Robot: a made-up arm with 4 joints.
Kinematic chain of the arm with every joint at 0, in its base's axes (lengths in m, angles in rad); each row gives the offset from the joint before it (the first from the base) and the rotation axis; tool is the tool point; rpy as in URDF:
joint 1: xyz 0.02 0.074 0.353 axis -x
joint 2: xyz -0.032 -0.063 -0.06 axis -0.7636 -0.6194 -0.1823
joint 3: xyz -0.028 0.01 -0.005 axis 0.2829 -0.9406 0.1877
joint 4: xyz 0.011 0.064 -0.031 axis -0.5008 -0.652 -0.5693
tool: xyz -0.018 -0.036 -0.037 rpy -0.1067 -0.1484 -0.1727
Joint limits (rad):
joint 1: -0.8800..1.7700
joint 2: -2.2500..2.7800
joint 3: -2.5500..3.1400
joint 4: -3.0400..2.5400
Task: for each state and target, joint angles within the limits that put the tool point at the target. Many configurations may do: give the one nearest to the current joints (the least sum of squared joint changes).
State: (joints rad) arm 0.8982 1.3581 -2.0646 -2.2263
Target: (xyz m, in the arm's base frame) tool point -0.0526 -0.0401 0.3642
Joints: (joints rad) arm 1.6722 1.0271 -2.5500 -2.6156
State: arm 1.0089 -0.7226 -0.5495 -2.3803
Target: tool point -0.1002 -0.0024 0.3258
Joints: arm 1.0275 -0.4070 -0.4901 -2.3419
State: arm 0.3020 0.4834 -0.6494 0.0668
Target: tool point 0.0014 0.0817 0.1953
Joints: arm -0.4617 0.6828 0.1956 0.0477
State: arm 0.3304 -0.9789 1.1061 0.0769
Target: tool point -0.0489 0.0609 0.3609
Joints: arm 0.6874 -1.7623 0.4880 -0.2299
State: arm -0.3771 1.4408 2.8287 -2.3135
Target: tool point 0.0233 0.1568 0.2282
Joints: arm -0.8784 2.0907 3.1400 -1.6505
